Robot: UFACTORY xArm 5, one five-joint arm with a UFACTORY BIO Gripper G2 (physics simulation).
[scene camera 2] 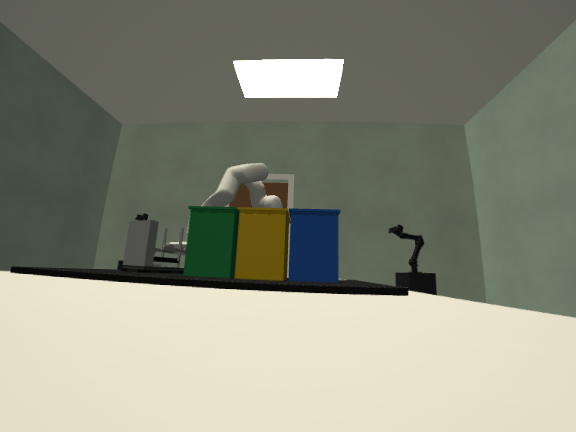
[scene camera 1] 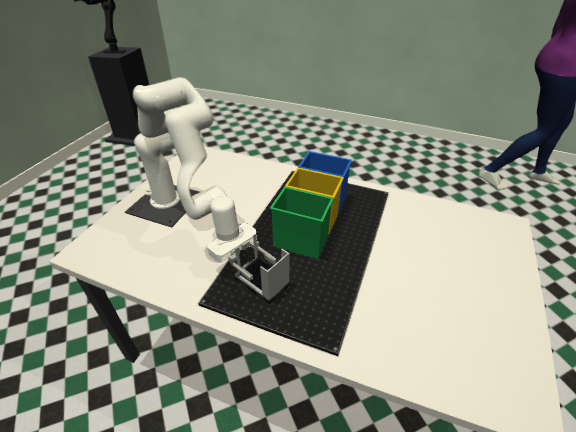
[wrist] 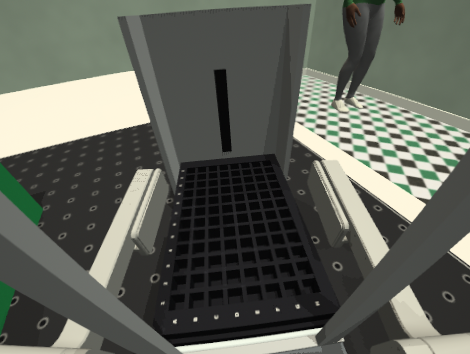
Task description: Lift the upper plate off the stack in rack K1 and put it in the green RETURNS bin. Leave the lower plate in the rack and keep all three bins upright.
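Places are measured from the arm's base along level axes (x ahead, y left, z up), in metres.
Pixels of known places: hand, its tool point: [scene camera 2: 158, 249] [scene camera 1: 258, 266] [wrist: 238, 204]; arm's base, origin of its link: [scene camera 1: 165, 199].
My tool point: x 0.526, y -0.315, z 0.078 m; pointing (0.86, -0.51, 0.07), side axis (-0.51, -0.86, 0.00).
For each thing: its top centre in the pictures, then the offset to it from my tool point. Level surfaces: height alone.
- black gridded plate, centre of its top: [wrist: 234, 212] [scene camera 1: 263, 273] [scene camera 2: 153, 256] 0.015 m ahead, 0.006 m right, 0.025 m down
- rack K1, centre of its top: [wrist: 220, 5] [scene camera 1: 259, 249] [scene camera 2: 160, 225] 0.006 m ahead, 0.001 m right, 0.079 m up
- green bin, centre of its top: [scene camera 2: 222, 214] [scene camera 1: 302, 203] 0.087 m ahead, 0.213 m left, 0.108 m up
- yellow bin, centre of its top: [scene camera 2: 267, 215] [scene camera 1: 314, 181] 0.103 m ahead, 0.345 m left, 0.108 m up
- blue bin, centre of its top: [scene camera 2: 312, 216] [scene camera 1: 325, 163] 0.118 m ahead, 0.476 m left, 0.108 m up
- black perforated board, height of its surface: 0.071 m down
A black gridded plate [scene camera 2: 166, 259] [wrist: 247, 316] lies in rack K1 [scene camera 1: 276, 275] [scene camera 2: 141, 243] [wrist: 185, 75], labelled edge toward the wrist camera; I take it for the upper one. The lower plate is not clearly seen. My gripper [scene camera 1: 260, 267] [wrist: 239, 205] is open and empty. In the wrist view its pads stand left and right of the plate with a gap on each side; in scene camera 2 the fingers show above the plate. The green bin [scene camera 1: 297, 232] [scene camera 2: 210, 243] [wrist: 15, 195] stands upright.
The yellow bin [scene camera 1: 315, 182] [scene camera 2: 262, 245] and blue bin [scene camera 1: 325, 162] [scene camera 2: 314, 245] stand upright in a row beyond the green one, on the black perforated board [scene camera 1: 320, 320]. In the wrist view grey rack posts cross the lower corners. People stand away from the table.
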